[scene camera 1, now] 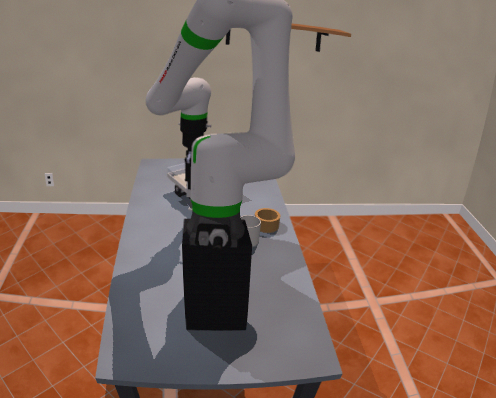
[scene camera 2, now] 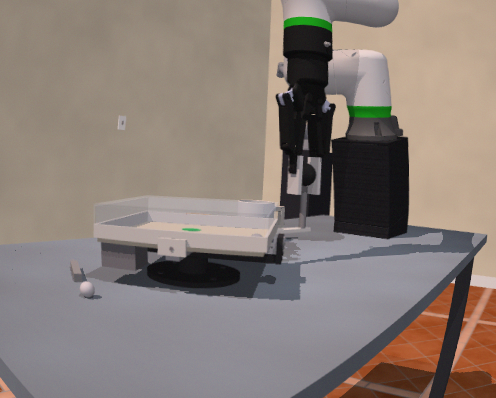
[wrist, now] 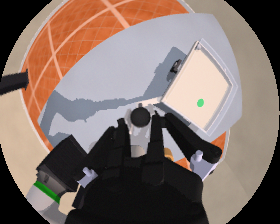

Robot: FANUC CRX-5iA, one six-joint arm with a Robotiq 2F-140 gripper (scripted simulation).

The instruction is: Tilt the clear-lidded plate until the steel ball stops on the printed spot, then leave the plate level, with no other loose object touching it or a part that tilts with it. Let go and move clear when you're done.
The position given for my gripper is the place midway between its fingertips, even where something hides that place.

Observation:
In view: my gripper [scene camera 2: 303, 194] and a clear-lidded plate [scene camera 2: 126, 228].
My gripper is seen too in the wrist view [wrist: 140, 111]. The clear-lidded plate is seen too in the wrist view [wrist: 203, 89].

